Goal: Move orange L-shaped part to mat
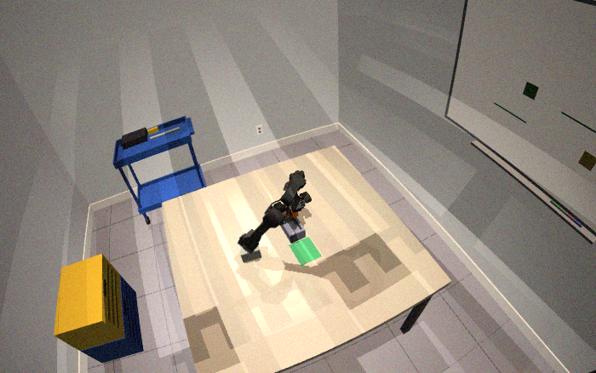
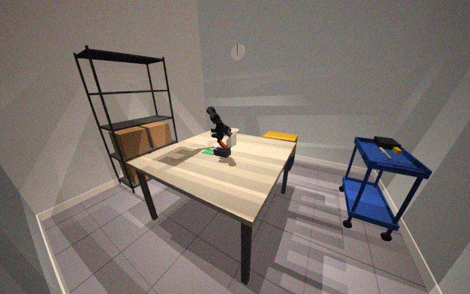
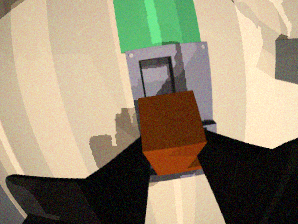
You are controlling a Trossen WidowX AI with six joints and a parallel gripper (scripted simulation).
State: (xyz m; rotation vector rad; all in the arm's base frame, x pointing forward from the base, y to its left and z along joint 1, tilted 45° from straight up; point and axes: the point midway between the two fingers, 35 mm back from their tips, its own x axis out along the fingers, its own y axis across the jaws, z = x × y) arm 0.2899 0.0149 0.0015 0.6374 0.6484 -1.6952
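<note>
The green mat is 16 cm below my gripper tip, 14 cm to the right of it and 3 cm behind it. Also, from my gripper tip: orange L-shaped part (3 cm to the left, 3 cm below, 1 cm behind).
</note>
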